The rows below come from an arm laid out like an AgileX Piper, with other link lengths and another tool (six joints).
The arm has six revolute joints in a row. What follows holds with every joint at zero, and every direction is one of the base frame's.
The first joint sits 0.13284 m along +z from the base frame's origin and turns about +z.
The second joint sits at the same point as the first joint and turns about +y.
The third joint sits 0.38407 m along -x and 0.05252 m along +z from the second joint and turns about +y.
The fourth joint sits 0.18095 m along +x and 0.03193 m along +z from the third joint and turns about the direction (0.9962, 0, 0.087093).
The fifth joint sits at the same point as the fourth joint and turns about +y.
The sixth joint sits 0.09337 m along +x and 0.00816 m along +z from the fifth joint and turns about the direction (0.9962, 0, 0.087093).
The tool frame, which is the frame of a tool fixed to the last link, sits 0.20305 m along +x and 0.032 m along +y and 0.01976 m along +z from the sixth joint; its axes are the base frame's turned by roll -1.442, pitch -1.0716 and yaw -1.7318 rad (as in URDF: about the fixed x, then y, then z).
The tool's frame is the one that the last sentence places.
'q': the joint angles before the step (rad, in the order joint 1, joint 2, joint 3, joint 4, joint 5, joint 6). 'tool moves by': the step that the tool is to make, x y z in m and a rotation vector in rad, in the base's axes. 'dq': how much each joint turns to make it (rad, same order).
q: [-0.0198 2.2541 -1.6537 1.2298 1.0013 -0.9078]
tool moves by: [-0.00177 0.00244 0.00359 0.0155 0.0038 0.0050]
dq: [0.0000 0.0000 0.0001 0.0111 0.0126 -0.0002]
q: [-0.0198 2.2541 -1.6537 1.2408 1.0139 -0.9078]
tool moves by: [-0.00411 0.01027 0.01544 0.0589 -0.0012 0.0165]
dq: [0.0042 0.0000 -0.0001 0.0524 0.0378 -0.0140]
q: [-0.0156 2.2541 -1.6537 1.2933 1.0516 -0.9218]
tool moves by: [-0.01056 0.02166 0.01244 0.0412 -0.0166 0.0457]
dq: [0.0303 0.0000 0.0000 0.0419 0.0284 -0.0281]
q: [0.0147 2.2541 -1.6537 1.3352 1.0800 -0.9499]
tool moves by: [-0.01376 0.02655 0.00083 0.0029 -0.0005 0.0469]
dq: [0.0510 0.0000 0.0001 0.0046 -0.0022 -0.0002]
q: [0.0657 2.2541 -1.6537 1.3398 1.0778 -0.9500]
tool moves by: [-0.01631 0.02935 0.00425 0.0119 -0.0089 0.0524]
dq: [0.0563 -0.0010 0.0001 0.0165 0.0000 -0.0106]
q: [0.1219 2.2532 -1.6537 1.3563 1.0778 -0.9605]
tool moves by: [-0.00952 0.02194 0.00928 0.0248 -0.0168 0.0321]
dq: [0.0407 0.0000 -0.0089 0.0298 0.0010 -0.0133]
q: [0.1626 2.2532 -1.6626 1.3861 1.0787 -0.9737]
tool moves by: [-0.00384 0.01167 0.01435 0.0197 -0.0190 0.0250]
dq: [0.0191 0.0000 -0.0468 0.0000 0.0171 0.0248]
